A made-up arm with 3 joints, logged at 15 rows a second.
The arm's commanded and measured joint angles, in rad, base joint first. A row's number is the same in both.
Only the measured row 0 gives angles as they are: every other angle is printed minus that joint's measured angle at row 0.
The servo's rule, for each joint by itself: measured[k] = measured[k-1] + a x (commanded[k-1-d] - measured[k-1]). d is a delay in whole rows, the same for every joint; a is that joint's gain. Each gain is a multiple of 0.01, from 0.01 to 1. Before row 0 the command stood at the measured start. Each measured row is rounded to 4 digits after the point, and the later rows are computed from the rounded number. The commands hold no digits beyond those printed.
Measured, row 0: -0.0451, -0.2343, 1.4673
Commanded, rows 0 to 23: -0.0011, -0.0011, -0.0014; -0.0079, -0.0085, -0.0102; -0.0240, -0.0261, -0.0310; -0.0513, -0.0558, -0.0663; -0.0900, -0.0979, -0.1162; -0.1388, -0.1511, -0.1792; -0.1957, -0.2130, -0.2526; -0.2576, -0.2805, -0.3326; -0.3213, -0.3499, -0.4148; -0.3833, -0.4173, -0.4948; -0.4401, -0.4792, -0.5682; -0.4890, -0.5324, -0.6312; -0.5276, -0.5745, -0.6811; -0.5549, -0.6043, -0.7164; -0.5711, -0.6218, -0.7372; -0.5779, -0.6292, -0.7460; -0.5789, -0.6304, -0.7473; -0.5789, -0.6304, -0.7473; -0.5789, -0.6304, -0.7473; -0.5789, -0.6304, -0.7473; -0.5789, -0.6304, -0.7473; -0.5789, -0.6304, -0.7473; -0.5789, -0.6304, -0.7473; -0.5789, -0.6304, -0.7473
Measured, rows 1 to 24: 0.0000, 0.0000, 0.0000; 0.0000, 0.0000, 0.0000; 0.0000, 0.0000, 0.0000; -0.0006, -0.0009, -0.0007; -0.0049, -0.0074, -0.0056; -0.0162, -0.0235, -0.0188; -0.0369, -0.0513, -0.0435; -0.0682, -0.0914, -0.0813; -0.1099, -0.1427, -0.1322; -0.1605, -0.2032, -0.1948; -0.2178, -0.2697, -0.2665; -0.2789, -0.3387, -0.3436; -0.3405, -0.4063, -0.4222; -0.3993, -0.4690, -0.4981; -0.4522, -0.5235, -0.5673; -0.4967, -0.5674, -0.6265; -0.5310, -0.5991, -0.6732; -0.5547, -0.6186, -0.7065; -0.5684, -0.6277, -0.7270; -0.5746, -0.6300, -0.7376; -0.5771, -0.6303, -0.7426; -0.5782, -0.6304, -0.7450; -0.5786, -0.6304, -0.7462; -0.5788, -0.6304, -0.7468
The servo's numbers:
d 3
a 0.59 0.86 0.52

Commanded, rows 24 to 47: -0.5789, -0.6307, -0.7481; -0.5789, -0.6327, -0.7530; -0.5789, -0.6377, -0.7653; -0.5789, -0.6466, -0.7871; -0.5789, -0.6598, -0.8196; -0.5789, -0.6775, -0.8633; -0.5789, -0.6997, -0.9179; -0.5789, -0.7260, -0.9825; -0.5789, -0.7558, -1.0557; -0.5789, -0.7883, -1.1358; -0.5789, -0.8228, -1.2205; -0.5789, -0.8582, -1.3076; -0.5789, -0.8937, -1.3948; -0.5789, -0.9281, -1.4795; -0.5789, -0.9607, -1.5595; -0.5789, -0.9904, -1.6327; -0.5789, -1.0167, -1.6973; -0.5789, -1.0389, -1.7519; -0.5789, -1.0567, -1.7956; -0.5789, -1.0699, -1.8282; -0.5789, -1.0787, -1.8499; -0.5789, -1.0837, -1.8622; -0.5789, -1.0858, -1.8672; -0.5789, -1.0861, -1.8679
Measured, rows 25 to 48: -0.5789, -0.6304, -0.7471; -0.5789, -0.6304, -0.7472; -0.5789, -0.6304, -0.7473; -0.5789, -0.6307, -0.7477; -0.5789, -0.6324, -0.7505; -0.5789, -0.6370, -0.7582; -0.5789, -0.6453, -0.7732; -0.5789, -0.6578, -0.7973; -0.5789, -0.6747, -0.8316; -0.5789, -0.6962, -0.8765; -0.5789, -0.7218, -0.9316; -0.5789, -0.7510, -0.9961; -0.5789, -0.7831, -1.0687; -0.5789, -0.8172, -1.1476; -0.5789, -0.8525, -1.2308; -0.5789, -0.8879, -1.3161; -0.5789, -0.9225, -1.4011; -0.5789, -0.9554, -1.4835; -0.5789, -0.9855, -1.5611; -0.5789, -1.0123, -1.6319; -0.5789, -1.0352, -1.6943; -0.5789, -1.0537, -1.7470; -0.5789, -1.0676, -1.7892; -0.5789, -1.0771, -1.8208
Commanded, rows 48 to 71: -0.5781, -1.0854, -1.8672; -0.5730, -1.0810, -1.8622; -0.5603, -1.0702, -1.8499; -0.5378, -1.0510, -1.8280; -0.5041, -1.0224, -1.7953; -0.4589, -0.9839, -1.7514; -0.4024, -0.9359, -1.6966; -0.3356, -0.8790, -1.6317; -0.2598, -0.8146, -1.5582; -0.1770, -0.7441, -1.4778; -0.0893, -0.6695, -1.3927; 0.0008, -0.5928, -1.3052; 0.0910, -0.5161, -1.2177; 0.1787, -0.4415, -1.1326; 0.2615, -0.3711, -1.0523; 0.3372, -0.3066, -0.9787; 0.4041, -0.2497, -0.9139; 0.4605, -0.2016, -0.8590; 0.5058, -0.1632, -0.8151; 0.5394, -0.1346, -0.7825; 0.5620, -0.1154, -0.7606; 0.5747, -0.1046, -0.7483; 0.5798, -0.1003, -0.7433; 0.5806, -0.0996, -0.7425
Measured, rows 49 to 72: -0.5789, -1.0828, -1.8423; -0.5789, -1.0854, -1.8552; -0.5789, -1.0860, -1.8618; -0.5784, -1.0855, -1.8646; -0.5752, -1.0816, -1.8634; -0.5664, -1.0718, -1.8564; -0.5495, -1.0539, -1.8416; -0.5227, -1.0268, -1.8175; -0.4851, -0.9899, -1.7831; -0.4363, -0.9435, -1.7381; -0.3769, -0.8880, -1.6828; -0.3078, -0.8249, -1.6180; -0.2306, -0.7554, -1.5451; -0.1472, -0.6815, -1.4659; -0.0599, -0.6052, -1.3823; 0.0291, -0.5286, -1.2967; 0.1174, -0.4537, -1.2114; 0.2024, -0.3827, -1.1287; 0.2819, -0.3173, -1.0507; 0.3540, -0.2592, -0.9796; 0.4168, -0.2097, -0.9169; 0.4693, -0.1697, -0.8640; 0.5107, -0.1395, -0.8216; 0.5410, -0.1188, -0.7899
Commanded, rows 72 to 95: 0.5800, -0.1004, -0.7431; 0.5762, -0.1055, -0.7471; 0.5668, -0.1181, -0.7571; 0.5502, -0.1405, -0.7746; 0.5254, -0.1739, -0.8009; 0.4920, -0.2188, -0.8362; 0.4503, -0.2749, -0.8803; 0.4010, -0.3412, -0.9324; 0.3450, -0.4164, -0.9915; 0.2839, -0.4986, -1.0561; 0.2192, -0.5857, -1.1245; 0.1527, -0.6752, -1.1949; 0.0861, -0.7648, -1.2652; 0.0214, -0.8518, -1.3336; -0.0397, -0.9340, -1.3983; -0.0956, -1.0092, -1.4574; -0.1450, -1.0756, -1.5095; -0.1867, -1.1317, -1.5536; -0.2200, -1.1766, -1.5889; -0.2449, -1.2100, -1.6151; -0.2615, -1.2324, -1.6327; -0.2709, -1.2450, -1.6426; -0.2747, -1.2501, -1.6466; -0.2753, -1.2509, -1.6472
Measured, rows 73 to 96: 0.5609, -0.1066, -0.7683; 0.5721, -0.1012, -0.7553; 0.5771, -0.0998, -0.7486; 0.5788, -0.1003, -0.7457; 0.5773, -0.1048, -0.7464; 0.5711, -0.1162, -0.7520; 0.5588, -0.1371, -0.7638; 0.5391, -0.1687, -0.7831; 0.5113, -0.2118, -0.8107; 0.4753, -0.2661, -0.8469; 0.4315, -0.3307, -0.8914; 0.3805, -0.4044, -0.9435; 0.3235, -0.4854, -1.0021; 0.2620, -0.5717, -1.0657; 0.1975, -0.6607, -1.1329; 0.1318, -0.7502, -1.2017; 0.0667, -0.8376, -1.2703; 0.0039, -0.9205, -1.3369; -0.0548, -0.9968, -1.3996; -0.1080, -1.0646, -1.4567; -0.1544, -1.1223, -1.5071; -0.1931, -1.1690, -1.5496; -0.2237, -1.2043, -1.5837; -0.2460, -1.2285, -1.6092
